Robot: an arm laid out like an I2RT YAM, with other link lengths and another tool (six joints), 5 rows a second.
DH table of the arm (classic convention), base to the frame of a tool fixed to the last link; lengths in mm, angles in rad. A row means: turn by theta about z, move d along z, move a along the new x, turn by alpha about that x. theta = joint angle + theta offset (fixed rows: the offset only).
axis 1: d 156.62, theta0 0, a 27, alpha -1.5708
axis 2: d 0, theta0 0, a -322.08, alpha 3.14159
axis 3: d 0, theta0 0.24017, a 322.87, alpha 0
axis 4: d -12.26, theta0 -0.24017, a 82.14, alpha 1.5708
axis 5: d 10.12, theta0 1.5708, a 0, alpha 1.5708
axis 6: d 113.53, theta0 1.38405, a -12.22, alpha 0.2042
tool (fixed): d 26.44, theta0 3.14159, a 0, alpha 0
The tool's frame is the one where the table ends.
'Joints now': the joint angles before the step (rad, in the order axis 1, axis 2, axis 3, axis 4, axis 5, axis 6). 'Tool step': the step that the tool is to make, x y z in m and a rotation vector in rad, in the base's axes. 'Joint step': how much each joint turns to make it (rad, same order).
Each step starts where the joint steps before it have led.
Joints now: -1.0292 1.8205 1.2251 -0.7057 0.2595 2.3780
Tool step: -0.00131 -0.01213 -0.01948 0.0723 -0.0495 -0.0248
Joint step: -0.0400 0.0712 0.0418 -0.0097 -0.0802 0.0050
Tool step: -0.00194 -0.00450 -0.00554 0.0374 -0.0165 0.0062
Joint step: -0.0189 0.0274 0.0238 -0.0188 -0.0369 -0.0177
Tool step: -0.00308 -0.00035 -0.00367 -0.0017 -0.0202 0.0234
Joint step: -0.0129 -0.0088 -0.0239 0.0301 -0.0245 -0.0320
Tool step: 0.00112 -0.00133 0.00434 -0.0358 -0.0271 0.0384
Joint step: -0.0036 -0.0301 -0.0304 0.0487 -0.0181 -0.0390
